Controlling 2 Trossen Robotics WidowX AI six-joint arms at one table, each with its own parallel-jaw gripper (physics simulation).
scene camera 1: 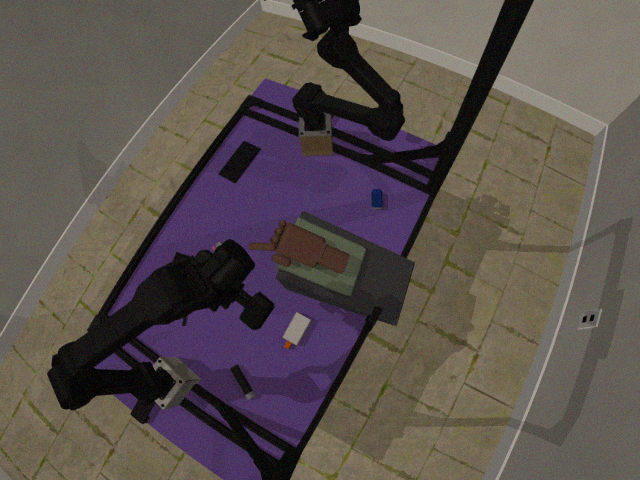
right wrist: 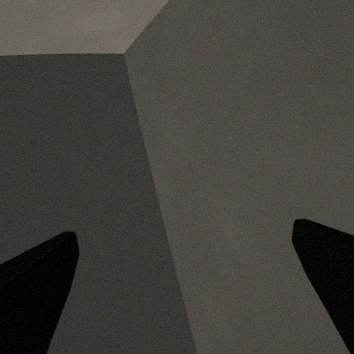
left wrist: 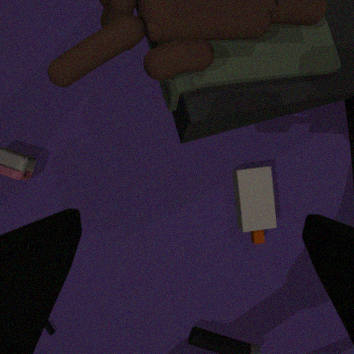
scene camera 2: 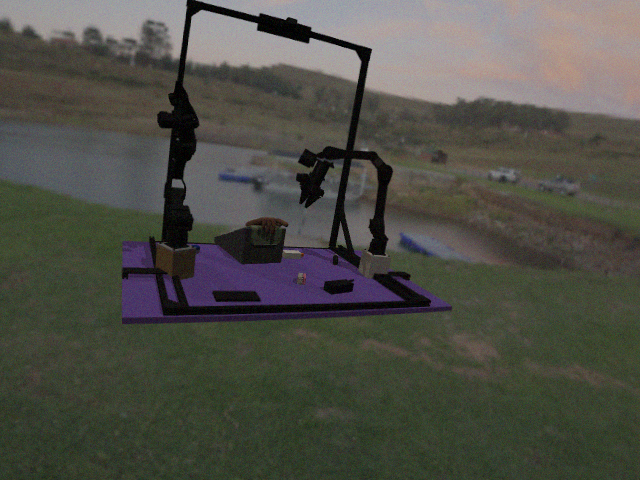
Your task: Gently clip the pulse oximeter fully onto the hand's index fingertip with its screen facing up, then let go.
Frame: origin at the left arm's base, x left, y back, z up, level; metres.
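Seen in the pictures: left gripper, between the fingertips: (scene camera 1: 248, 286) (left wrist: 194, 223) (scene camera 2: 302, 205); right gripper, between the fingertips: (right wrist: 186, 236) (scene camera 2: 180, 87); left arm's base, origin of its link: (scene camera 1: 161, 383) (scene camera 2: 376, 253); right arm's base, origin of its link: (scene camera 1: 314, 122) (scene camera 2: 176, 245).
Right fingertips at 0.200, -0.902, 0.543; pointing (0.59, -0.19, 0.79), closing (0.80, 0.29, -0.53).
Observation:
Offsets run from my right fingertips to a thing's top centre, as dx, dy, dz.
The pulse oximeter @(-0.061, +0.522, -0.617) (scene camera 1: 216, 247) (scene camera 2: 301, 279) (left wrist: 15, 164), a small white and pink clip, lies on the table, partly behind the left arm in scene camera 1 and cut off at the left edge in the left wrist view. The brown hand (scene camera 1: 299, 243) (scene camera 2: 267, 222) (left wrist: 200, 19) rests on a green pad; its index finger (scene camera 1: 262, 246) (left wrist: 95, 52) sticks out past the pad. My left gripper (scene camera 2: 313, 204) (left wrist: 194, 223) is open and empty, high above the table, with the oximeter off to the left in its wrist view. My right gripper (right wrist: 186, 236) is open and empty, raised and facing bare walls.
A dark wedge (scene camera 1: 385, 281) (scene camera 2: 262, 254) (left wrist: 250, 106) carries the pad. A white box with an orange tip @(-0.388, +0.573, -0.620) (scene camera 1: 297, 328) (left wrist: 257, 200), a dark cylinder @(-0.355, +0.774, -0.621) (scene camera 1: 241, 379) (left wrist: 220, 341), a blue object @(-0.348, +0.111, -0.616) (scene camera 1: 377, 197), a black slab @(+0.112, +0.245, -0.640) (scene camera 1: 239, 161) (scene camera 2: 236, 296) and a black box @(+0.011, +0.653, -0.613) (scene camera 2: 338, 286) lie around.

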